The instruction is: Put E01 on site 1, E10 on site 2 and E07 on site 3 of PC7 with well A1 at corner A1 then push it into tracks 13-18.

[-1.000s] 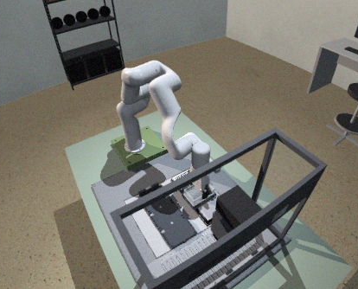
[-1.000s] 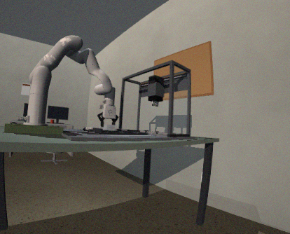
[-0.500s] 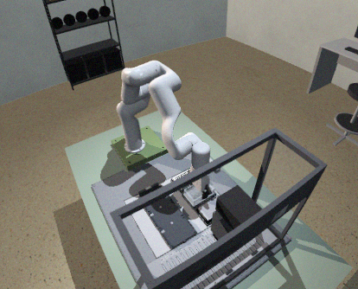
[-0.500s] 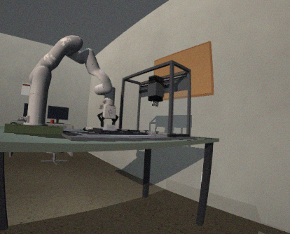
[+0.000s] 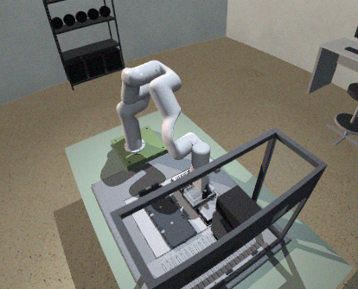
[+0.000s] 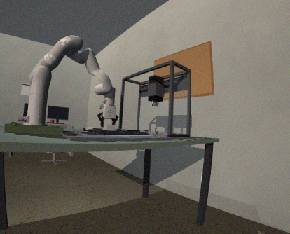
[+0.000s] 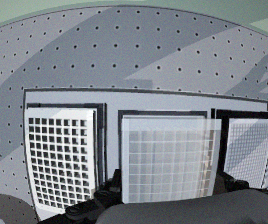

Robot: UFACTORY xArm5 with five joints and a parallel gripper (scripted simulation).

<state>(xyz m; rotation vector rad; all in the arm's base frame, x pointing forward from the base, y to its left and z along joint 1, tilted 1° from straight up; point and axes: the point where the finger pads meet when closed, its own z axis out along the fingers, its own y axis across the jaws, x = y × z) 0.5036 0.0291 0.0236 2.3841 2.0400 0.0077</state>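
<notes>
Now: hand 40 mm above the nest S2. Round my hand: pale block (20 mm below); then deep-well block E07 (110 mm ahead, 20 mm to the right, 20 mm below); then nest S3 (110 mm ahead, 20 mm to the right, 40 mm below).
</notes>
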